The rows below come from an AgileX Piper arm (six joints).
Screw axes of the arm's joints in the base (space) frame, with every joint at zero. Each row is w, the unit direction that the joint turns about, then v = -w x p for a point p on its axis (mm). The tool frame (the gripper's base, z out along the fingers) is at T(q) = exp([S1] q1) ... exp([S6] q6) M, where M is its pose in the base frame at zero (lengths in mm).
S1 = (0, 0, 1, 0, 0, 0)
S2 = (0, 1, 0, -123, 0, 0)
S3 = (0, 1, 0, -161.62, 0, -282.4)
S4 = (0.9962, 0, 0.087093, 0, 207.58, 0)
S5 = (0, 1, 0, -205.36, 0, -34.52)
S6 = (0.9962, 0, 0.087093, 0, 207.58, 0)
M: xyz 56.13 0 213.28 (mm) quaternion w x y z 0.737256 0 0.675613 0
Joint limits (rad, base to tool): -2.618..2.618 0..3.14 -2.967..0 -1.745..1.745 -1.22..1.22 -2.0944..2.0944
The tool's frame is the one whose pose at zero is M.
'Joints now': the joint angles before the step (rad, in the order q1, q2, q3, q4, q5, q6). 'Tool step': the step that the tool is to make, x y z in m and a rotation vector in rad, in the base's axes. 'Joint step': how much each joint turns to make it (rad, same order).
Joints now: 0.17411, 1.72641, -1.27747, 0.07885, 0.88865, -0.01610
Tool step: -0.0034, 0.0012, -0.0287, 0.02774, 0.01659, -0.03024
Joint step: 0.00007, 0.02470, 0.08647, 0.03468, -0.10064, 0.00785
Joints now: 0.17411, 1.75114, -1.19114, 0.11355, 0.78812, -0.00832
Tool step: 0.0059, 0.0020, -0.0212, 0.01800, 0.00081, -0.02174
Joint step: 0.00006, 0.04943, 0.02327, 0.02539, -0.07572, 0.00117
